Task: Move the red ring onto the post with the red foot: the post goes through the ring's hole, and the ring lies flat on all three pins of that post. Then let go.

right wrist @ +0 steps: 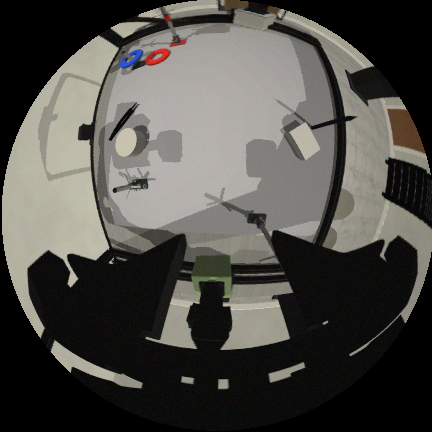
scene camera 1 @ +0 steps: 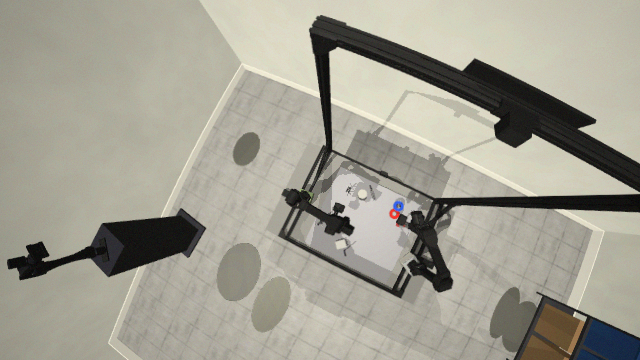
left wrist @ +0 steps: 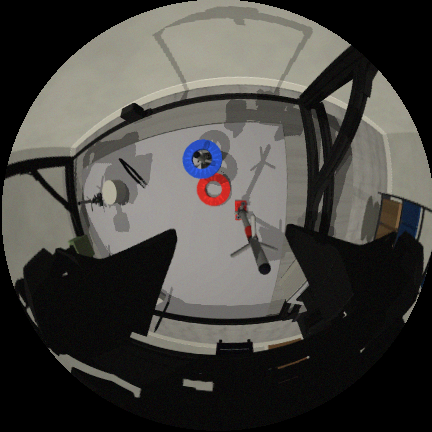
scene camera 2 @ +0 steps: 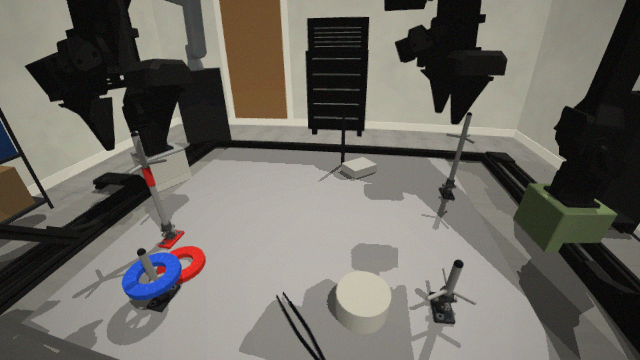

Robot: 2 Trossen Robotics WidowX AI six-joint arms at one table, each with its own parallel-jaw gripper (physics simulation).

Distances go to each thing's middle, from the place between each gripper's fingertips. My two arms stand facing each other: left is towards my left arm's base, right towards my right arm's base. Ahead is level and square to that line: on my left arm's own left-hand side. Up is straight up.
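Labels:
My right gripper is 150 mm to the right of the white block (right wrist: 301,137), 150 mm short of it and 180 mm above it. I see the blue ring (scene camera 2: 130,282) 350 mm to the left of my right hand, 290 mm behind it and 140 mm below it. The cream cylinder (scene camera 2: 363,299) is 90 mm to the left of my right hand, 230 mm behind it and 170 mm below it, while the red ring (scene camera 2: 195,253) is 370 mm to the left of my right hand, 230 mm behind it and 180 mm below it.
My left hand is 20 mm short of the red-footed post (scene camera 2: 166,224), 30 mm to the right of it and 80 mm above it. From my left hand I find the red ring 40 mm to the right, 20 mm behind and 180 mm below. The blue ring is 50 mm to the right of my left hand, 80 mm behind it and 130 mm below it. As for the cream cylinder, it is 310 mm to the right of my left hand, 20 mm behind it and 160 mm below it.

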